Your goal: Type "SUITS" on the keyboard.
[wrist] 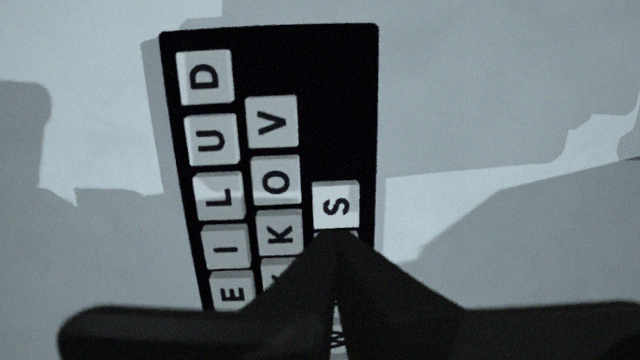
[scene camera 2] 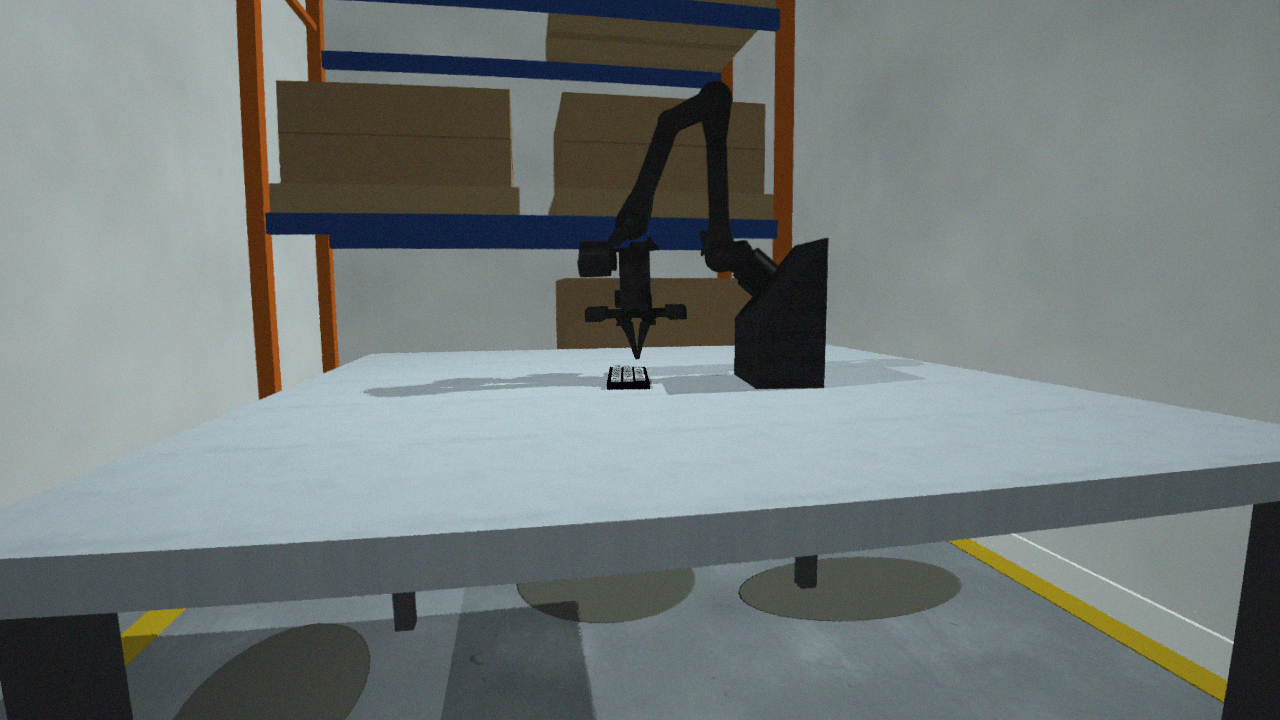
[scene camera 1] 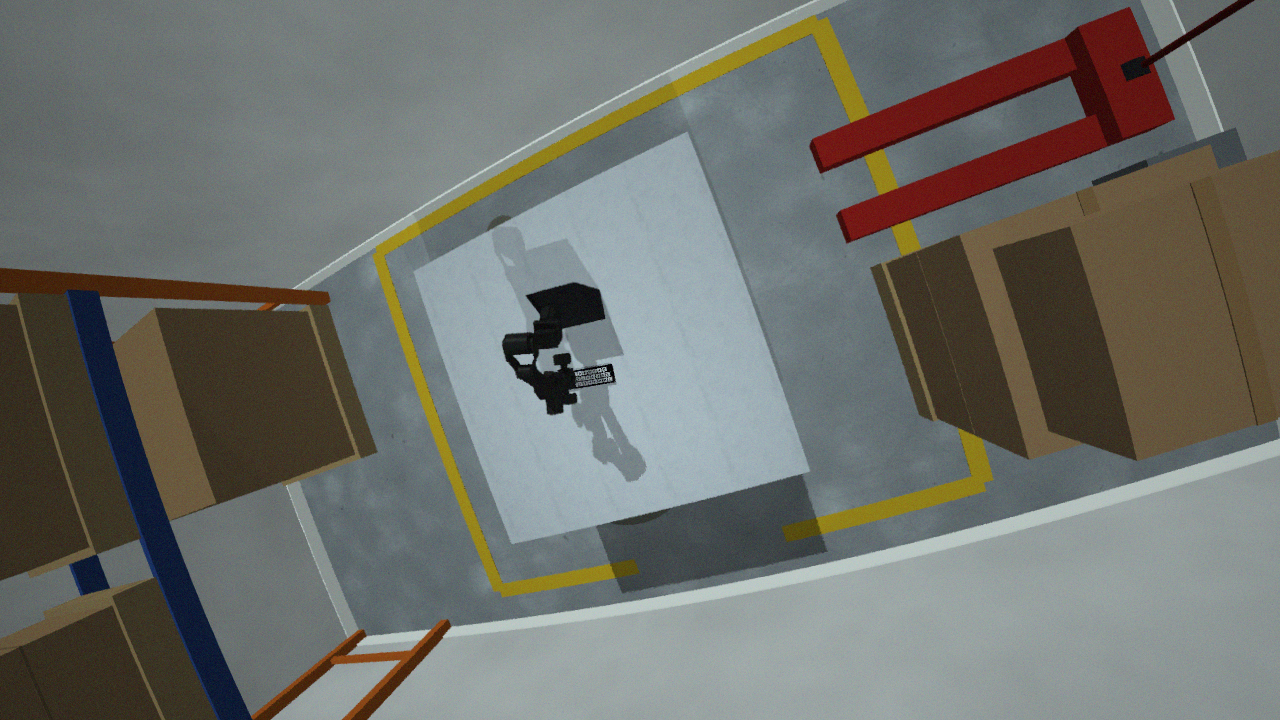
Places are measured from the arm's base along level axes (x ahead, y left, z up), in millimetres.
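Pixels of known places: gripper, between the fingertips: (wrist: 333,243) (scene camera 2: 637,359) (scene camera 1: 574,375); arm's base, origin of its link: (scene camera 2: 769,282) (scene camera 1: 550,310).
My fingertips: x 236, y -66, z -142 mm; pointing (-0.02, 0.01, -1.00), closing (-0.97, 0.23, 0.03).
Note:
Ahead of a thing's pixels: the offset from my fingertips to its top centre. Level surfaces: height alone.
The keyboard {dz -17, dx +25, dy +38 mm} (scene camera 1: 594,375) (scene camera 2: 628,377) (wrist: 345,75) is a black slab with three rows of white letter keys, lying on the table. In the wrist view the S key {dz -17, dx -3, dy -4 mm} (wrist: 336,205) is in the right row, the U key {dz -17, dx +32, dy -37 mm} (wrist: 212,139) and the I key {dz -17, dx +40, dy +4 mm} (wrist: 226,247) are in the left row. The L, D, V, O, K and E keys also show, and part of a W key. No T key can be made out. My gripper (scene camera 2: 637,356) (wrist: 333,243) is shut and empty. Its tips are above the keyboard, just below the S key in the wrist view, and cover several keys.
The white table {dz -34 mm} (scene camera 1: 716,358) (scene camera 2: 626,465) carries the arm's black base (scene camera 1: 572,304) (scene camera 2: 787,322), beside the keyboard. Off the table are a rack (scene camera 2: 255,179) with cardboard boxes (scene camera 2: 393,134), stacked boxes (scene camera 1: 1190,304) and a red pallet jack (scene camera 1: 1118,80).

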